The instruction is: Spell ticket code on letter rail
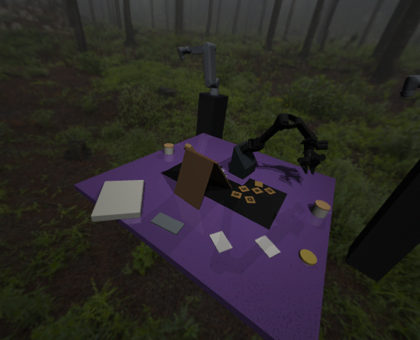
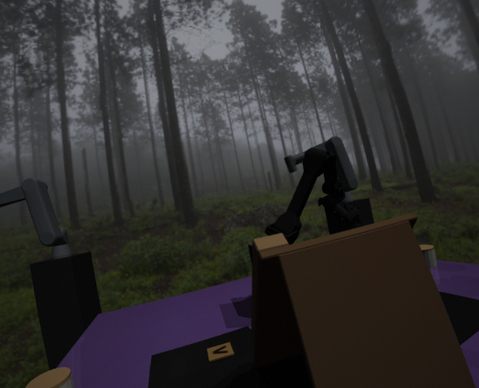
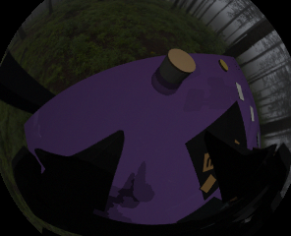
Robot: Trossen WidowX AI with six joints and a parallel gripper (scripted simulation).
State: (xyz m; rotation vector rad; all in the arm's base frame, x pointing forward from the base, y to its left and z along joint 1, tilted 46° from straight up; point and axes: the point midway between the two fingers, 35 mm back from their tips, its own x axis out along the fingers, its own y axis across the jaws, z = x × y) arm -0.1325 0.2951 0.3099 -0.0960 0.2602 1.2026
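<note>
Now: the tan letter tile marked v 28 cm ahead of my gripper tip, 64 cm to the right of it and 14 cm below it. The rest, counted from my gripper tip: white ticket (42 cm ahead, 41 cm to the right, 7 cm below); then yellow disc (50 cm ahead, 20 cm to the left, 14 cm below); then black mat (32 cm ahead, 41 cm to the right, 15 cm below).
</note>
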